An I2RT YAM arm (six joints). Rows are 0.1 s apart.
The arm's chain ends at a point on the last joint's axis. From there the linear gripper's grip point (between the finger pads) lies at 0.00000 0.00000 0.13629 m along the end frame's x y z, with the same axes.
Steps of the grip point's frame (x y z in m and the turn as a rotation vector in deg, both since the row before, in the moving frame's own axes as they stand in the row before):
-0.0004 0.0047 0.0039 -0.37 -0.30 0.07
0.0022 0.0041 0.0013 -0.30 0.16 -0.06
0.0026 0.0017 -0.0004 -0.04 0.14 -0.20
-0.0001 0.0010 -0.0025 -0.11 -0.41 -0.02
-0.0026 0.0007 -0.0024 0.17 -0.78 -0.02
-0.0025 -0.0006 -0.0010 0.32 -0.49 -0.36
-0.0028 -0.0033 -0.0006 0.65 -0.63 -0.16
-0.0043 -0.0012 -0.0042 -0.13 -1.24 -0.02
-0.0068 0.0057 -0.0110 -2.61 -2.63 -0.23
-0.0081 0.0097 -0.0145 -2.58 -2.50 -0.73
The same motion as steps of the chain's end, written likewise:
0.0003 0.0038 0.0039 -0.37 -0.30 0.07
0.0018 0.0034 0.0013 -0.30 0.16 -0.06
0.0023 0.0016 -0.0004 -0.04 0.14 -0.20
0.0009 0.0007 -0.0025 -0.11 -0.41 -0.02
-0.0007 0.0011 -0.0024 0.17 -0.78 -0.02
-0.0013 0.0002 -0.0010 0.32 -0.49 -0.36
-0.0013 -0.0018 -0.0006 0.65 -0.63 -0.16
-0.0014 -0.0015 -0.0042 -0.13 -1.24 -0.02
-0.0006 -0.0005 -0.0107 -2.61 -2.63 -0.23
-0.0022 0.0035 -0.0142 -2.58 -2.50 -0.73

